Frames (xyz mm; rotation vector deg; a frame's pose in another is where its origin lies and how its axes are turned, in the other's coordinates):
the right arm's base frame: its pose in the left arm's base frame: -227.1 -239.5 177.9 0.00 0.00 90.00
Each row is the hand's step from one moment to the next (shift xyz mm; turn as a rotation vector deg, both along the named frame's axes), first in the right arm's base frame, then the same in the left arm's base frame.
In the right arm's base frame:
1: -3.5 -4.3 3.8 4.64 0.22 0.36
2: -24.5 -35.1 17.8 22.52 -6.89 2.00
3: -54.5 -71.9 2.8 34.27 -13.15 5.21
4: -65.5 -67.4 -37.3 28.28 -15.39 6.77
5: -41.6 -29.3 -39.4 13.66 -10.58 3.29
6: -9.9 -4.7 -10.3 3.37 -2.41 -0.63
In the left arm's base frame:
1: 4.3 -3.5 3.8 -0.22 4.64 0.36
2: 35.1 -24.5 17.8 6.89 22.52 2.00
3: 71.9 -54.5 2.8 13.15 34.27 5.21
4: 67.4 -65.5 -37.3 15.39 28.28 6.77
5: 29.3 -41.6 -39.4 10.58 13.66 3.29
6: 4.7 -9.9 -10.3 2.41 3.37 -0.63

